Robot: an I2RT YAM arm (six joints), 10 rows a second.
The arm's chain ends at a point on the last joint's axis. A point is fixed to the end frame.
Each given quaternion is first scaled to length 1.
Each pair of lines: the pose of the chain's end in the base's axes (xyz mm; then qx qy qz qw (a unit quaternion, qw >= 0)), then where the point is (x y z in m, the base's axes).
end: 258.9 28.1 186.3 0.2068 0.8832 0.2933 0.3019
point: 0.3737 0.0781 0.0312
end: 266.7 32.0 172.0 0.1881 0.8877 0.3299 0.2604
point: 0.3688 0.1015 0.0155
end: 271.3 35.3 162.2 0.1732 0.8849 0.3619 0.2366
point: 0.3661 0.1198 0.0084
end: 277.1 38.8 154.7 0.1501 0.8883 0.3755 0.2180
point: 0.3644 0.1315 0.0013
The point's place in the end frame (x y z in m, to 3 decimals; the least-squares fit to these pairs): 0.007 -0.041 0.195
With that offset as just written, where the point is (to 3 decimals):
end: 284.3 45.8 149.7 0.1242 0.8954 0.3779 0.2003
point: 0.363 0.143 -0.006
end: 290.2 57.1 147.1 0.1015 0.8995 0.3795 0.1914
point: 0.364 0.157 -0.009
